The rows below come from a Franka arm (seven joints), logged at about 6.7 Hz.
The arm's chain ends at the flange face. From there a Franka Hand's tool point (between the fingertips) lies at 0.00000 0.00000 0.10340 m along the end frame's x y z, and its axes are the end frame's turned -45 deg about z.
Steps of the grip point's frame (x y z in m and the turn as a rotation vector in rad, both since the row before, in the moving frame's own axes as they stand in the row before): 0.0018, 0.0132, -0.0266, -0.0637, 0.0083, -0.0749; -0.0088, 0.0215, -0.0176, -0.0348, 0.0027, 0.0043; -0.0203, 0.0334, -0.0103, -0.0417, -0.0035, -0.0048; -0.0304, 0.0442, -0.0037, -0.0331, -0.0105, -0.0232; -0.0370, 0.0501, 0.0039, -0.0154, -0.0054, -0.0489
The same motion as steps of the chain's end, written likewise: 0.0052, 0.0042, -0.0264, -0.0392, 0.0509, -0.0749; 0.0062, 0.0191, -0.0175, -0.0227, 0.0265, 0.0043; 0.0065, 0.0347, -0.0102, -0.0320, 0.0270, -0.0048; 0.0081, 0.0496, -0.0036, -0.0308, 0.0160, -0.0232; 0.0085, 0.0601, 0.0039, -0.0147, 0.0071, -0.0489
